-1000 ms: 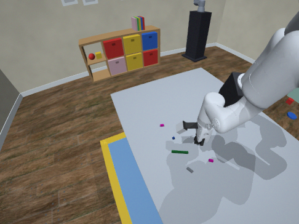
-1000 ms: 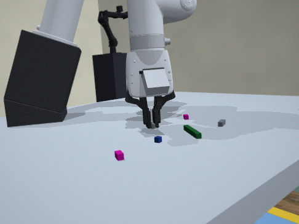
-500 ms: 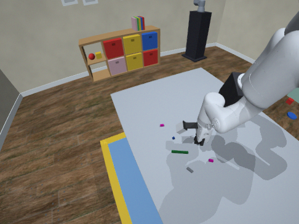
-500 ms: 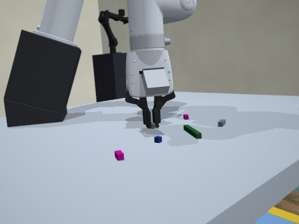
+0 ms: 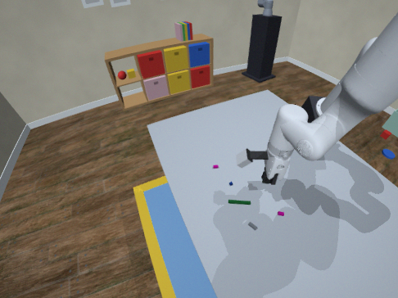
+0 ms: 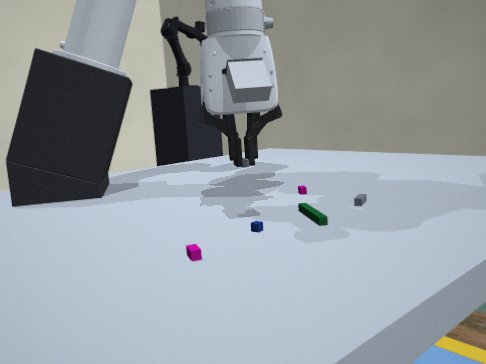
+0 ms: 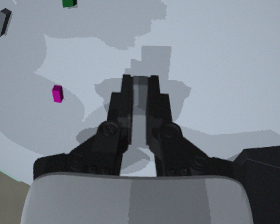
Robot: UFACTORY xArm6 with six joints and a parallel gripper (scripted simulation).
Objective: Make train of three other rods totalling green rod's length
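My gripper is now 110 mm short of the green rod, 80 mm above it and 10 mm to the left of it. The rest, counted from my hand: blue rod (90 mm to the right, 90 mm ahead, 80 mm below).
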